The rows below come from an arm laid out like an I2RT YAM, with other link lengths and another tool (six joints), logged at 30 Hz.
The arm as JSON. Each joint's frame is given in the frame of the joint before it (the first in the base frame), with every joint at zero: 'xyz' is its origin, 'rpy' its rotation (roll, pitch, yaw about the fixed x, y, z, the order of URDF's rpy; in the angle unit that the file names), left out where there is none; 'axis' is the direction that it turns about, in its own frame. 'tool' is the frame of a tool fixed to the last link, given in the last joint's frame.
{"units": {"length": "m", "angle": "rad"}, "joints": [
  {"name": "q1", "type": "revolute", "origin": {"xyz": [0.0, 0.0, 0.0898]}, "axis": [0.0, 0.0, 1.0]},
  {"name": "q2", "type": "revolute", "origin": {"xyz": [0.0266, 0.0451, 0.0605]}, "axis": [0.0, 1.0, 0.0]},
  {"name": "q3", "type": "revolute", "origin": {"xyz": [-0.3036, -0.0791, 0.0]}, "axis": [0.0, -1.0, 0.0]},
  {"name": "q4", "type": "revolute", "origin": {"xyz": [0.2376, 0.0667, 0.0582]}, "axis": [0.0, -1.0, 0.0]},
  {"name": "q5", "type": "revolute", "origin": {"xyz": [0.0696, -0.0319, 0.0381]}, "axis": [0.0, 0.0, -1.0]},
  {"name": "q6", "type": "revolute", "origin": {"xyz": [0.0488, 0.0, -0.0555]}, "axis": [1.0, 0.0, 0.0]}
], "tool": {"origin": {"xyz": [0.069, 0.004, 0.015], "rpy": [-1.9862, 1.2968, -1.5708]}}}
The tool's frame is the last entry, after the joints.
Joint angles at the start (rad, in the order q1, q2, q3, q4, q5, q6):
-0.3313, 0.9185, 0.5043, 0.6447, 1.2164, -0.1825
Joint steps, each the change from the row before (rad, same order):
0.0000, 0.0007, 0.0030, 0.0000, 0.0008, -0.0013
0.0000, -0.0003, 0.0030, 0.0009, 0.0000, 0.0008
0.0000, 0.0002, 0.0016, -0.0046, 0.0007, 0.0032
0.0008, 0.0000, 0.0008, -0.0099, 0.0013, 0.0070
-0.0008, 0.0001, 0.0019, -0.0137, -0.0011, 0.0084
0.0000, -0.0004, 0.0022, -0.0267, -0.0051, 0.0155
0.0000, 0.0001, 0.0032, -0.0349, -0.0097, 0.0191
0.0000, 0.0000, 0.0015, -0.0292, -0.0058, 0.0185
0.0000, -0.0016, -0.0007, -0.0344, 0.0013, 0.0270
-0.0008, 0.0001, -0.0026, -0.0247, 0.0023, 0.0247
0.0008, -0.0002, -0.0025, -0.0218, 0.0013, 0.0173
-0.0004, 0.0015, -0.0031, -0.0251, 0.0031, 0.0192
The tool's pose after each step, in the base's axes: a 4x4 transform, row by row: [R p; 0 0 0 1], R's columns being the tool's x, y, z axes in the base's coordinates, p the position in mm. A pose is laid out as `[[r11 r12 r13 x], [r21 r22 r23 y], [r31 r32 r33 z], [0 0 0 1]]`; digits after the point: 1 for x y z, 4 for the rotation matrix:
[[-0.2356 0.8837 0.4045 152.1], [-0.0808 0.3969 -0.9143 -165.9], [-0.9685 -0.2481 -0.0221 373.5], [0 0 0 1]]
[[-0.2310 0.8848 0.4046 152.1], [-0.0821 0.3967 -0.9143 -165.9], [-0.9695 -0.2444 -0.0189 374.7], [0 0 0 1]]
[[-0.2308 0.8851 0.4043 152.1], [-0.0808 0.3966 -0.9144 -166.0], [-0.9696 -0.2437 -0.0200 374.8], [0 0 0 1]]
[[-0.2323 0.8846 0.4043 152.2], [-0.0776 0.3975 -0.9143 -165.9], [-0.9695 -0.2438 -0.0236 373.9], [0 0 0 1]]
[[-0.2351 0.8836 0.4050 152.4], [-0.0742 0.3992 -0.9139 -166.1], [-0.9691 -0.2449 -0.0283 373.0], [0 0 0 1]]
[[-0.2421 0.8792 0.4103 153.2], [-0.0687 0.4063 -0.9111 -166.3], [-0.9678 -0.2487 -0.0379 371.0], [0 0 0 1]]
[[-0.2525 0.8719 0.4196 154.7], [-0.0624 0.4180 -0.9063 -166.4], [-0.9656 -0.2550 -0.0511 368.3], [0 0 0 1]]
[[-0.2598 0.8670 0.4252 155.5], [-0.0556 0.4261 -0.9030 -166.5], [-0.9641 -0.2582 -0.0626 365.6], [0 0 0 1]]
[[-0.2644 0.8659 0.4247 155.0], [-0.0439 0.4291 -0.9022 -166.5], [-0.9634 -0.2571 -0.0755 361.7], [0 0 0 1]]
[[-0.2656 0.8666 0.4224 154.3], [-0.0336 0.4296 -0.9024 -166.7], [-0.9635 -0.2538 -0.0850 357.9], [0 0 0 1]]
[[-0.2709 0.8653 0.4218 154.0], [-0.0253 0.4317 -0.9017 -166.6], [-0.9623 -0.2549 -0.0950 354.6], [0 0 0 1]]
[[-0.2794 0.8644 0.4179 153.5], [-0.0144 0.4315 -0.9020 -166.7], [-0.9601 -0.2581 -0.1082 350.4], [0 0 0 1]]

